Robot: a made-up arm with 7 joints. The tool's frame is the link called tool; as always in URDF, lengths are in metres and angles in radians. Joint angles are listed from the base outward. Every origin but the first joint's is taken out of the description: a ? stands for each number. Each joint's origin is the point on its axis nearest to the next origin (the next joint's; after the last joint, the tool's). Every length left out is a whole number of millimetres.
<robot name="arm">
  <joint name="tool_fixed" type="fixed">
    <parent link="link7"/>
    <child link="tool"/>
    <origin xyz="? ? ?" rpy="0 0 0"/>
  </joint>
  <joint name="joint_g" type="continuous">
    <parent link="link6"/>
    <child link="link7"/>
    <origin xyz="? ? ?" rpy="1.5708 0 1.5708"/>
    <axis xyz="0 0 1"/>
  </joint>
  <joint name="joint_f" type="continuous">
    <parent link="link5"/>
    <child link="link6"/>
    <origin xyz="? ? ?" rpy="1.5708 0 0"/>
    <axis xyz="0 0 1"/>
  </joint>
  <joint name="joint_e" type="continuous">
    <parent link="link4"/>
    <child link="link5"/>
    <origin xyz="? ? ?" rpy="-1.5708 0 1.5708"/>
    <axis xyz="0 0 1"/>
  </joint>
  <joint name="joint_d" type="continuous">
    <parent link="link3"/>
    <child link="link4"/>
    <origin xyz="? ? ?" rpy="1.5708 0 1.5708"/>
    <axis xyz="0 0 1"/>
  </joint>
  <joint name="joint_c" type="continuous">
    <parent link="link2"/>
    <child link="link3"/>
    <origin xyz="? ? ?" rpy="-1.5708 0 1.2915"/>
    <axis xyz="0 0 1"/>
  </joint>
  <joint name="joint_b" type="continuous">
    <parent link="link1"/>
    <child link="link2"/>
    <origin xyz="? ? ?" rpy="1.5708 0 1.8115"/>
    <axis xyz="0 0 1"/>
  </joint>
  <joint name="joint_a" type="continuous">
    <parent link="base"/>
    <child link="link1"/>
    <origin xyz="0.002 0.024 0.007" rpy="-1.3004 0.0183 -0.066"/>
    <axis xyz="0 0 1"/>
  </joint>
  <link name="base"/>
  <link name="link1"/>
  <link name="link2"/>
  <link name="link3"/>
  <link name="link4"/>
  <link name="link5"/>
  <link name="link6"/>
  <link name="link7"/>
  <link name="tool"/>
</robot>
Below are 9 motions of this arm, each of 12 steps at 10 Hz.
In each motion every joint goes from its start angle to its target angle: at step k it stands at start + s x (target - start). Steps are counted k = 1, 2, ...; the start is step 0. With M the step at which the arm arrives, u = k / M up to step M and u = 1 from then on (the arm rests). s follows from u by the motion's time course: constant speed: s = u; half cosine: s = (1 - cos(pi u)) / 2; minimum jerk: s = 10 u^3 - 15 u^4 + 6 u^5.
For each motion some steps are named. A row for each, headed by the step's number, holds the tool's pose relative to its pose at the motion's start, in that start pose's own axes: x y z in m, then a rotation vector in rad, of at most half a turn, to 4 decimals.
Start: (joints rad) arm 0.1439 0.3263 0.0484 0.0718 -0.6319 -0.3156 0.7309
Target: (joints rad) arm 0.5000 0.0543 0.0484 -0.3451 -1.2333 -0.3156 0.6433
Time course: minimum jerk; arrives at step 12
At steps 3, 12:
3: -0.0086 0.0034 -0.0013 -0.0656 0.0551 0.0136
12: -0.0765 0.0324 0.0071 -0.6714 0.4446 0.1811

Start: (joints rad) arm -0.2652 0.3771 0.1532 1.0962 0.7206 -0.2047 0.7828
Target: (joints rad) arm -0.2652 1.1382 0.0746 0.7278 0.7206 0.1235 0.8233
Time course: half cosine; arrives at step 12
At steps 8, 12:
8: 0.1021 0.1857 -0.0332 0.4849 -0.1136 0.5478
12: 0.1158 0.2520 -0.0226 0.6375 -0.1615 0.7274

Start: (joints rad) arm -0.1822 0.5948 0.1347 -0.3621 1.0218 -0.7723 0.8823
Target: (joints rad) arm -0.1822 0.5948 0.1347 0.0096 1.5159 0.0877 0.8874
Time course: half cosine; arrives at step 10
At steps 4, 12:
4: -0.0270 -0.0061 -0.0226 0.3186 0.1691 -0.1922
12: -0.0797 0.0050 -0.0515 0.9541 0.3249 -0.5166

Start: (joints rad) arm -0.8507 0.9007 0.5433 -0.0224 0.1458 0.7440 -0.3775
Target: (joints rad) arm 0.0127 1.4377 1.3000 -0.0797 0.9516 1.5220 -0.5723
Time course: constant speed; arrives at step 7
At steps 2, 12:
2: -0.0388 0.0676 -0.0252 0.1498 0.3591 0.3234
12: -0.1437 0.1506 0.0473 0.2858 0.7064 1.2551

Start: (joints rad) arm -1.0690 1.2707 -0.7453 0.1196 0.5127 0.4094 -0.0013
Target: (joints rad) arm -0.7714 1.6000 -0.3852 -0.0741 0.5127 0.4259 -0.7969
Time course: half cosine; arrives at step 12
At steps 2, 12:
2: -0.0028 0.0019 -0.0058 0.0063 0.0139 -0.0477
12: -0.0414 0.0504 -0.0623 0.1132 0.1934 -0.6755

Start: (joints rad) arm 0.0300 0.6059 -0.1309 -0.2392 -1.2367 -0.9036 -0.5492
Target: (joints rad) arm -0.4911 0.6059 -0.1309 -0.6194 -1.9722 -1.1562 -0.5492
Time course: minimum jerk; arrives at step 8
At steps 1, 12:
1: 0.0025 -0.0003 -0.0001 -0.0081 -0.0176 0.0003
12: 0.1283 -0.0412 0.0185 -0.7230 -0.8283 0.0218

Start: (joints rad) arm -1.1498 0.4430 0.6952 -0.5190 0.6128 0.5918 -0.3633
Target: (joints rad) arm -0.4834 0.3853 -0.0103 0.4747 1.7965 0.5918 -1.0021
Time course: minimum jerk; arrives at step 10
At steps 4, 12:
4: -0.0118 -0.0617 -0.0689 0.4860 0.4113 -0.4499
12: -0.1877 -0.1119 -0.2170 1.7385 1.0833 -1.4380

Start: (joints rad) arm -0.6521 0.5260 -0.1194 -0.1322 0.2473 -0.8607 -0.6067
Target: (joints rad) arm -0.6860 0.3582 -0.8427 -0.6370 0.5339 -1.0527 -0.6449
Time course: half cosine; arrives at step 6
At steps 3, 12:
3: 0.0639 -0.0273 0.0683 0.1196 -0.4960 -0.1353
12: 0.0852 -0.0411 0.1507 0.2714 -0.9992 -0.1285

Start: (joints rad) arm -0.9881 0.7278 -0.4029 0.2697 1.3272 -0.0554 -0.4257
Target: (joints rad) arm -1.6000 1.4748 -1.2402 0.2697 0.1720 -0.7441 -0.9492
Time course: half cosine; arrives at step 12
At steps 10, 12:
10: -0.0632 0.0322 -0.0997 0.1119 -0.6574 -0.5756
12: -0.0724 0.0314 -0.1090 0.0901 -0.6887 -0.6053

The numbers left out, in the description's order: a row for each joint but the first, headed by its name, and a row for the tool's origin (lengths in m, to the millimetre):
tool: 0 0 0
joint_g: 0 0.049 0
joint_f: 0 0 0
joint_e: -0.148 -0.009 0
joint_d: 0.002 -0.022 0
joint_c: 0.192 -0.05 0
joint_b: -0.002 0.009 0

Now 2 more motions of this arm.
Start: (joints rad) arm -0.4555 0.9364 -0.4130 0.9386 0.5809 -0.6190 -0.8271
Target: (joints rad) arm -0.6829 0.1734 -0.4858 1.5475 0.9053 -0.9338 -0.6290
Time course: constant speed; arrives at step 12
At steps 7, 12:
7: 0.0969 -0.0010 0.1018 0.1133 -0.3528 -0.1082
12: 0.1331 -0.0095 0.2003 0.2593 -0.6181 -0.2270

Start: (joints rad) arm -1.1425 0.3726 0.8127 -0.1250 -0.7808 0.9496 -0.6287
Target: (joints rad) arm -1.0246 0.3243 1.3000 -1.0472 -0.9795 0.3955 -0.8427
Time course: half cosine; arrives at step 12
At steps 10, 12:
10: -0.1022 -0.1437 0.0566 1.0940 -0.7175 -0.3660
12: -0.1077 -0.1560 0.0534 1.1835 -0.7392 -0.3939

